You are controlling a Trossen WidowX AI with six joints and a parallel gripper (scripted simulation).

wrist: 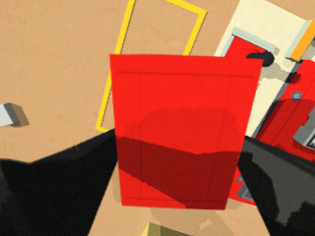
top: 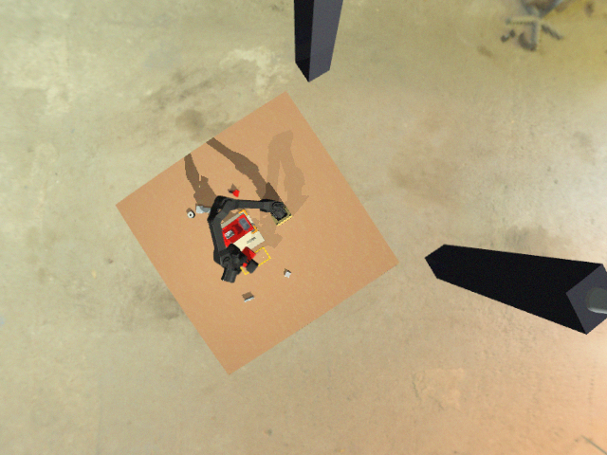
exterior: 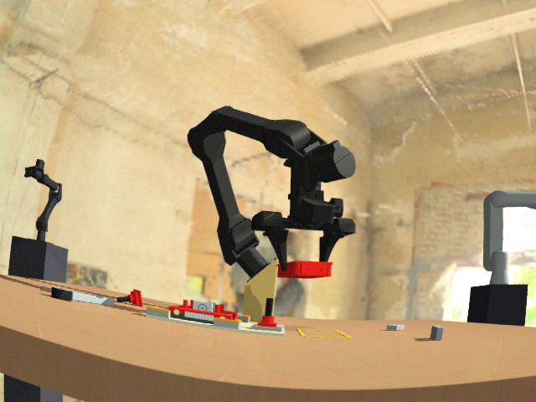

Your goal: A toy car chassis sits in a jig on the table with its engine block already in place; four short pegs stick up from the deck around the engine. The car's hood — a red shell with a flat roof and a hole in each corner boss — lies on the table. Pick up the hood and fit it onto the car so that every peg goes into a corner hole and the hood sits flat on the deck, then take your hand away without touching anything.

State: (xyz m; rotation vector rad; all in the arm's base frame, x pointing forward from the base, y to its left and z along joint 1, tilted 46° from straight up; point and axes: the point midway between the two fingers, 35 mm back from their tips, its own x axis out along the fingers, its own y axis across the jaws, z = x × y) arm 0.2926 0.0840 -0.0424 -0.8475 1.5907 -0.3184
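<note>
The grey engine block is 40 mm ahead of my gripper tip, 160 mm to the right of it and 90 mm below it. From my gripper tip the other things lie so: cream jig 10 mm ahead, 150 mm to the right, 100 mm below; red hood 10 mm above.
</note>
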